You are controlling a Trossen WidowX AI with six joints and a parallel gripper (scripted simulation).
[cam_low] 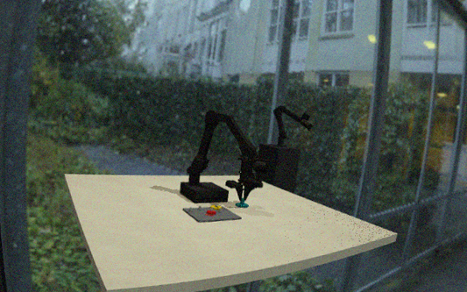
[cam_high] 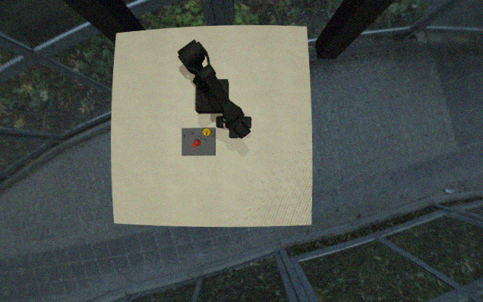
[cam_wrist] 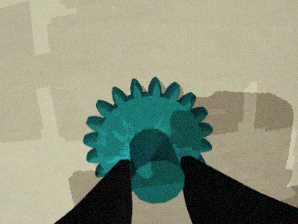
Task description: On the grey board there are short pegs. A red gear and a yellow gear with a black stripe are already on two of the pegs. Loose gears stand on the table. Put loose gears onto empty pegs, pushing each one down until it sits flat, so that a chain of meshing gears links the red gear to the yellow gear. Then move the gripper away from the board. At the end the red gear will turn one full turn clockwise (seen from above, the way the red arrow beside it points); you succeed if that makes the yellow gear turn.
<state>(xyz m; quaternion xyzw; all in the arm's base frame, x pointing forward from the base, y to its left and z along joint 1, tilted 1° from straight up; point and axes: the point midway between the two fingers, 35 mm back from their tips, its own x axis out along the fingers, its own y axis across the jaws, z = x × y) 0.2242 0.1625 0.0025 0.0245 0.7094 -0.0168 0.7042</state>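
Now: gripper tip 10 cm short of the red gear, 23 cm to the left of it and 1 cm above it. The rest, counted from my gripper tip: teal gear 1 cm below; then red arrow 11 cm ahead, 25 cm to the right, 2 cm below; then yellow gear 3 cm ahead, 17 cm to the right, 1 cm below.
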